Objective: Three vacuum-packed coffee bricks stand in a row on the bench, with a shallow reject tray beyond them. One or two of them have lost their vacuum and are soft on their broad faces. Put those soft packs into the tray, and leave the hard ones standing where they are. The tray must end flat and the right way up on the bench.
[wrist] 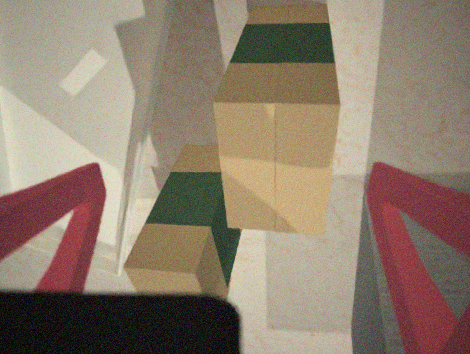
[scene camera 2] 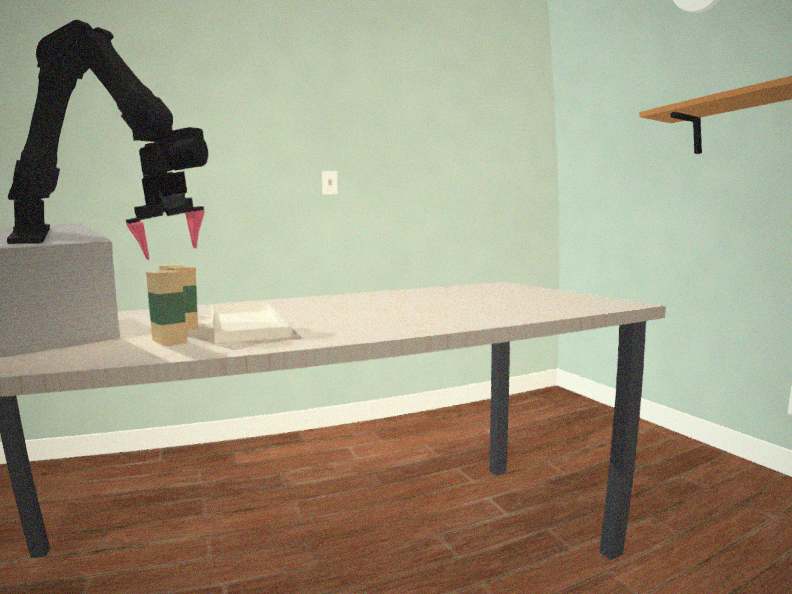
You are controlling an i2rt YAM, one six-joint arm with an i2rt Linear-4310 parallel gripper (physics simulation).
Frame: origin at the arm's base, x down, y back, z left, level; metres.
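Seen in the pictures: gripper, fingertip midpoint: (wrist: pixel 236 177) (scene camera 2: pixel 171 253); arm's base at its link origin: (scene camera 2: pixel 30 235).
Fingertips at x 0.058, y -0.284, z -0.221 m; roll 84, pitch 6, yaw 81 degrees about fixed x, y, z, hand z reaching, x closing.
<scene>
Pixels of each thing's top centre, then the offset from my fingertips to it. Level surfaces: height alone.
- tan coffee brick with a green band, top centre: (wrist: pixel 275 176) (scene camera 2: pixel 163 271) dx +0.034, dy +0.015, dz +0.025 m
- second brick at its top centre: (wrist: pixel 175 304) (scene camera 2: pixel 177 266) dx +0.033, dy -0.033, dz +0.155 m
- shallow white tray at its top centre: (wrist: pixel 60 138) (scene camera 2: pixel 244 314) dx +0.153, dy -0.176, dz +0.124 m
- bench at its surface level: dx +0.175 m
A tan coffee brick with a green band (scene camera 2: pixel 167 306) (wrist: pixel 277 165) stands upright nearest the scene camera. A second brick (scene camera 2: pixel 191 299) (wrist: pixel 175 197) stands upright partly behind it, closer to the tray side. The third brick cannot be made out separately; it may be hidden behind these or below the wrist view's dark edge. My gripper (scene camera 2: pixel 171 253) (wrist: pixel 236 177) is wide open and empty, with its red fingertips above the brick tops. The shallow white tray (scene camera 2: pixel 255 333) (wrist: pixel 30 125) lies flat and right way up on the bench. Softness does not show.
The grey block (scene camera 2: pixel 57 294) that carries the arm stands on the bench (scene camera 2: pixel 447 310) left of the bricks. The bench's front edge runs close to the near brick and the tray. A wooden wall shelf (scene camera 2: pixel 722 99) is far to the right.
</scene>
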